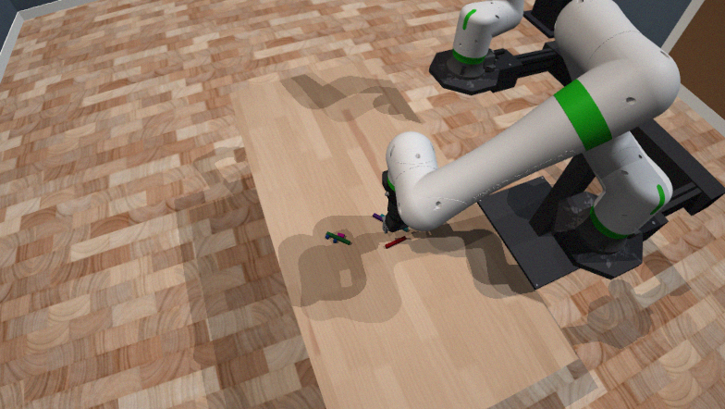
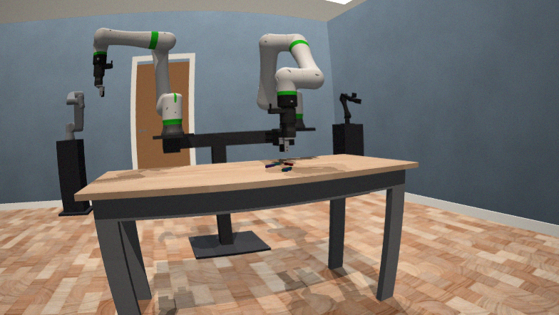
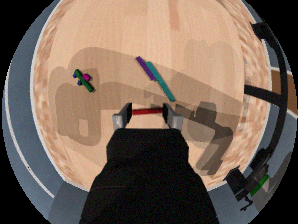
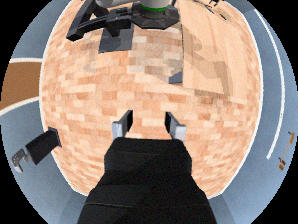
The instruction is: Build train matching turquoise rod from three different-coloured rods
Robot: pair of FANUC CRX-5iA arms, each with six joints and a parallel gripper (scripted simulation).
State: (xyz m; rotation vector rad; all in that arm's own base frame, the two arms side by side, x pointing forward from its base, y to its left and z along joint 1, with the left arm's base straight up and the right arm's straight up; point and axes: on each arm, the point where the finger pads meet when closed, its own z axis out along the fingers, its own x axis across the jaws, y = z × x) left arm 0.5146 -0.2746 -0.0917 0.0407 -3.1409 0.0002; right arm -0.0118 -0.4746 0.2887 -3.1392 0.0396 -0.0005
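The magenta rod lies 15 cm ahead of my left hand, 7 cm below it and 6 cm to the right of it. The rest, counted from my left hand: turquoise rod (7 cm below, 5 cm to the right, 3 cm behind); red rod (7 cm below, 2 cm to the left); purple rod (7 cm to the right, 7 cm below, 1 cm ahead).
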